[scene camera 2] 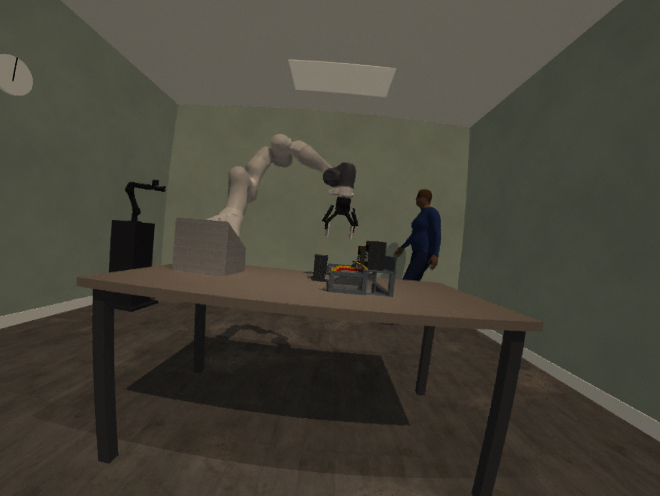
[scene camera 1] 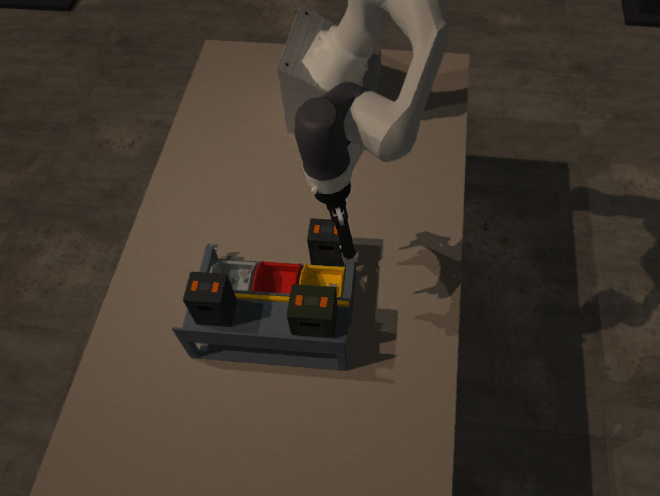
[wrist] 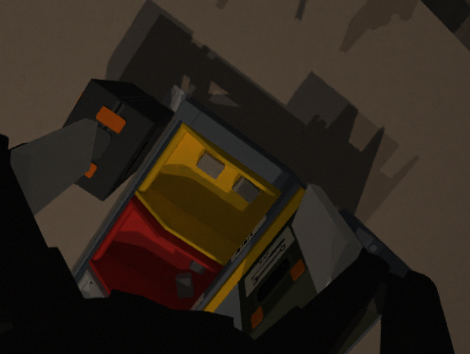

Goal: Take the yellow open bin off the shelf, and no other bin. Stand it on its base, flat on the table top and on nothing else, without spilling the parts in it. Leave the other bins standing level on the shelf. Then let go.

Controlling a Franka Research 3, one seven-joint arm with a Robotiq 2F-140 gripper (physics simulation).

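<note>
The yellow open bin stands at the right end of the shelf, as seen in scene camera 1, with two grey parts visible inside. The red bin is directly beside it, also with grey parts. A grey bin is at the other end; a corner of it shows in the wrist view. My gripper is open and empty, above the shelf. In the wrist view its fingers appear on either side of the yellow bin, over the dark box and the green box.
A dark box stands on the table, close behind the yellow bin. A green box and another dark box stand on the shelf's front part. A person stands beyond the table.
</note>
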